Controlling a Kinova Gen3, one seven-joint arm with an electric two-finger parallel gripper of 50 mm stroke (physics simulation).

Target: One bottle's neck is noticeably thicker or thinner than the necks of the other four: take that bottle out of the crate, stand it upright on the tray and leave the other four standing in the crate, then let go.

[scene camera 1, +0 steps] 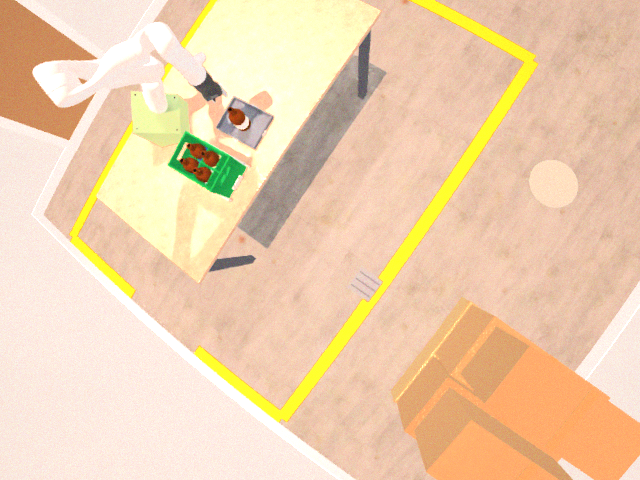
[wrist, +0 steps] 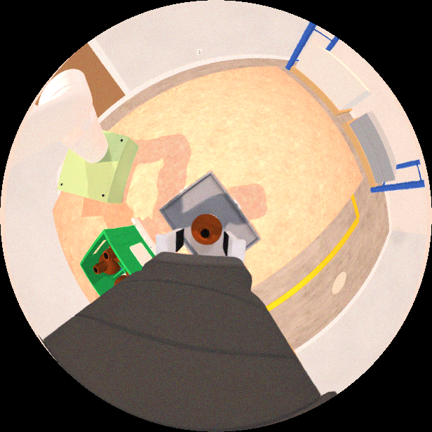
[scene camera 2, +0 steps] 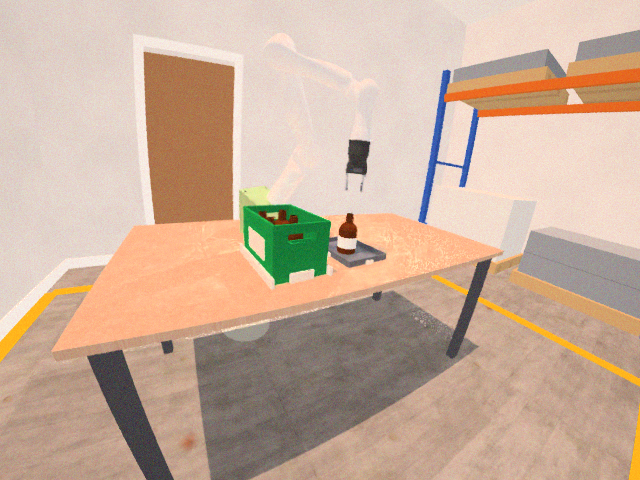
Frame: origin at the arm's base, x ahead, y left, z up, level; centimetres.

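Where they show: gripper, between the fingertips: [scene camera 1: 220, 97] [scene camera 2: 353, 191]; arm's base, origin of its link: [scene camera 1: 157, 105] [scene camera 2: 275, 201].
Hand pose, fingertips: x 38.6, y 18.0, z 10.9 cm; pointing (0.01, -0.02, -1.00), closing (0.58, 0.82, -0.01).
Observation:
Each offset is from my fingertips to the top centre of the thing. "spot": to the spot under its first point. Level surfaces: height alone.
A brown bottle with a white label {dz -8.7, dx +0.4, dy -0.6 cm} [scene camera 1: 237, 117] [scene camera 2: 347, 231] [wrist: 206, 227] stands upright on the grey tray {dz -22.2, dx +0.4, dy +0.2 cm} [scene camera 1: 260, 120] [scene camera 2: 376, 256] [wrist: 210, 178]. My gripper [scene camera 1: 222, 97] [scene camera 2: 354, 190] [wrist: 203, 238] is open and empty, with its fingertips above the bottle's mouth and apart from it. The green crate {dz -7.2, dx +2.2, dy -28.5 cm} [scene camera 1: 229, 176] [scene camera 2: 301, 257] [wrist: 120, 233] stands beside the tray. Several brown bottles {spot: dz -17.7, dx -4.7, dy -29.4 cm} [scene camera 1: 199, 161] {dz -8.4, dx -7.2, dy -25.4 cm} [scene camera 2: 281, 217] [wrist: 106, 262] stand inside it; the crate wall hides their lower parts in scene camera 2. Their neck widths are too small to compare surely.
The crate and tray stand on a wooden table {dz -24.7 cm} [scene camera 1: 289, 46] [scene camera 2: 170, 289] [wrist: 240, 115]. The arm's pale green base mount [scene camera 1: 160, 121] [scene camera 2: 253, 196] [wrist: 102, 175] is at the table's back. A shelf rack [scene camera 2: 435, 149] and cartons [scene camera 1: 537, 392] stand away from the table.

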